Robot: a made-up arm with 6 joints.
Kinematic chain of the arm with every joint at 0, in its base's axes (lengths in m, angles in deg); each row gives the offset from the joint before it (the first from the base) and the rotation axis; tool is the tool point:
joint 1: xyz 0 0 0.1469 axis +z
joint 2: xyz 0 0.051 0 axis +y
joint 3: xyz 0 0 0.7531 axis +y
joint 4: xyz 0 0 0.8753 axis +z
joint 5: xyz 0 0 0 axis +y
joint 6: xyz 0 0 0.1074 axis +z
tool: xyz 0 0 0
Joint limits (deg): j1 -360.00..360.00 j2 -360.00..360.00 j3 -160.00..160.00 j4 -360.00..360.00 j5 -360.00..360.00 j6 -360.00..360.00
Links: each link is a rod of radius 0.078 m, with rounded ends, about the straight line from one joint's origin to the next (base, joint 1, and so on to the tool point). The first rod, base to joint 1, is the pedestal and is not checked.
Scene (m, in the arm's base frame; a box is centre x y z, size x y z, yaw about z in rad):
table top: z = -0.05
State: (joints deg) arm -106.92 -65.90 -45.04 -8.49 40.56 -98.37
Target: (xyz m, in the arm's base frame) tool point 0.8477 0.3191 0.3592
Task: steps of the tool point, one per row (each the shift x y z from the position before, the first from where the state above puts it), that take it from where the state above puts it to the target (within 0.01 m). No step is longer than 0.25 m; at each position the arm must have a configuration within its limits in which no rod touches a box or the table.
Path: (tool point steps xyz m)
1: 0.1822 -0.1580 0.0647
2: 0.1373 -0.1937 0.0544
3: 0.0853 -0.2159 0.0406
4: 0.0305 -0.2236 0.0253
5: -0.0229 -0.2171 0.0079
6: -0.0710 -0.1971 -0.0106

